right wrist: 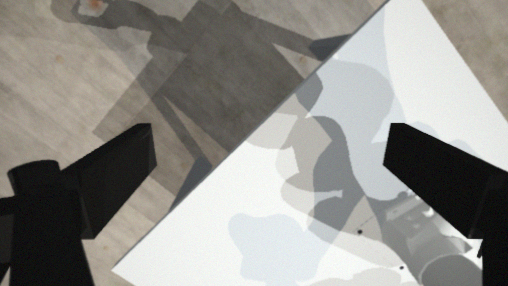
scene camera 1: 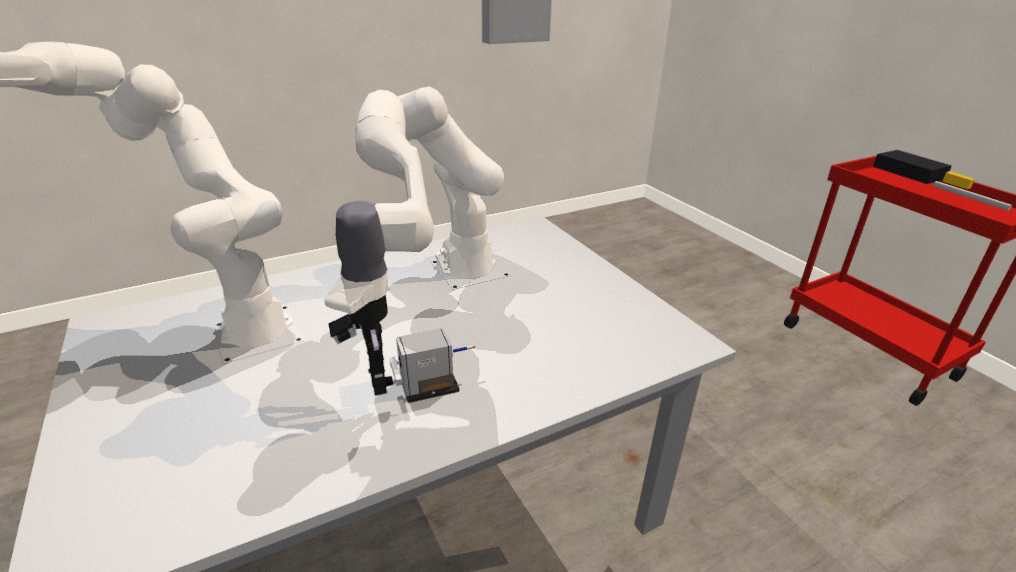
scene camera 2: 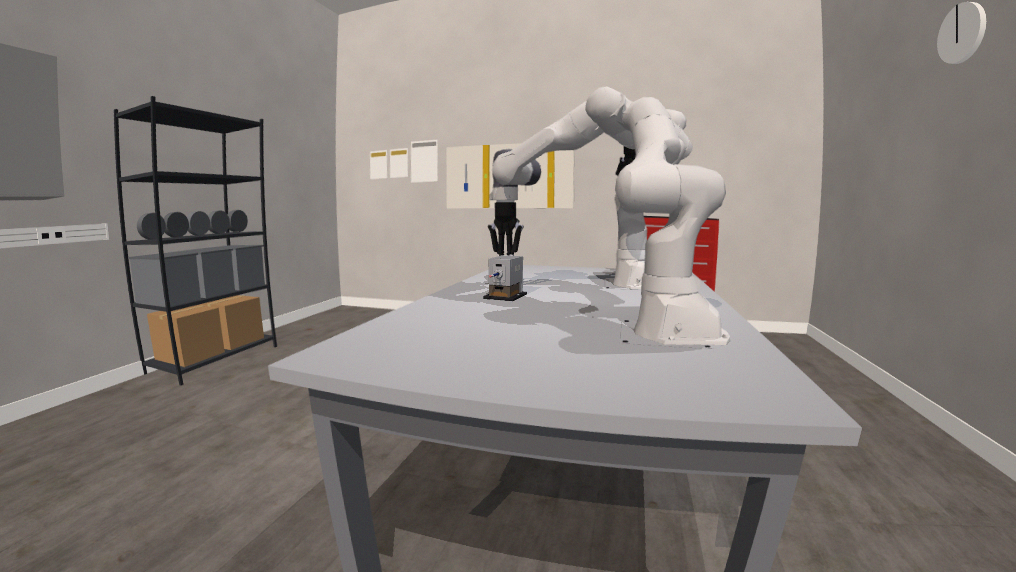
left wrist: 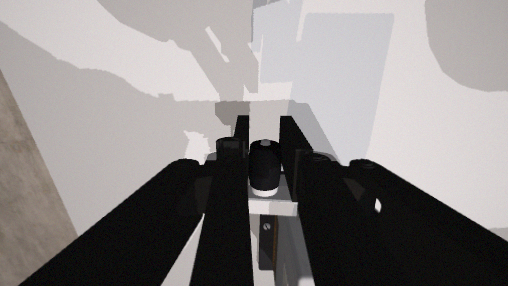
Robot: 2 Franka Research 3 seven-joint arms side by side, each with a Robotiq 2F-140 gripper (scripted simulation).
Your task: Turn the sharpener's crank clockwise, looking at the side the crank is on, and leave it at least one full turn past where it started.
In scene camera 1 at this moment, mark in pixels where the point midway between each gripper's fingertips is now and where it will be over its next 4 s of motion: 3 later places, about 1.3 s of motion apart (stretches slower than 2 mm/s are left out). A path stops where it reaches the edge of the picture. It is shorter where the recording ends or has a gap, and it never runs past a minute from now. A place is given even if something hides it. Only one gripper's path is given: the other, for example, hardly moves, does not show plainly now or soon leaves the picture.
The left gripper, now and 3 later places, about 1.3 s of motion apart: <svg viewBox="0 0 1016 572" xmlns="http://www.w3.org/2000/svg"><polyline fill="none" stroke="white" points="379,389 379,396 377,387 373,368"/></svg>
